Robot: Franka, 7 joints.
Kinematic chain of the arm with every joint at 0, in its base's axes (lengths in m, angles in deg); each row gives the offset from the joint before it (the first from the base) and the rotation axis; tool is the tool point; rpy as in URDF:
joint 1: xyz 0 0 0.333 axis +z
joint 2: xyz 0 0 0 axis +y
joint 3: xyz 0 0 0.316 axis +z
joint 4: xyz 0.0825 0 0 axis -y
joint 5: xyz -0.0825 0 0.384 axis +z
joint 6: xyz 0 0 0 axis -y
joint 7: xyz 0.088 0 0 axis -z
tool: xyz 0 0 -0.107 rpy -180 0 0
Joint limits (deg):
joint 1: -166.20..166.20
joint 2: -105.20..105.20
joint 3: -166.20..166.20
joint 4: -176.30..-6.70
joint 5: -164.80..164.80
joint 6: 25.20..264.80
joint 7: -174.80..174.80
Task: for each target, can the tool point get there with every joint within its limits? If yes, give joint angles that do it. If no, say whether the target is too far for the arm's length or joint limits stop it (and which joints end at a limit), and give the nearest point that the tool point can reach.
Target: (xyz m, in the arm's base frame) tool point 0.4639 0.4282 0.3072
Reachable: yes | joints 50.36 35.75 -10.90 -81.16 7.57 77.11 -46.32
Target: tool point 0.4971 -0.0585 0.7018
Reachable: yes | joints -59.31 12.67 69.10 -66.81 -25.52 48.85 -28.27
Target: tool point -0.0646 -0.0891 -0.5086
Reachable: no: joint limits stop it (at a limit: joint 2) | nearest point -0.0892 -0.1230 -0.3443 | short by 0.170 m
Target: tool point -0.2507 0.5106 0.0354
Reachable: yes | joints 129.71 52.77 -21.12 -111.85 -57.82 184.60 20.80
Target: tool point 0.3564 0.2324 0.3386
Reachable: yes | joints 94.29 -27.39 -58.29 -155.72 36.15 168.94 136.25
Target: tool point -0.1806 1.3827 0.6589
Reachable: no: too far | nearest point -0.1082 0.8283 0.5282 | short by 0.574 m
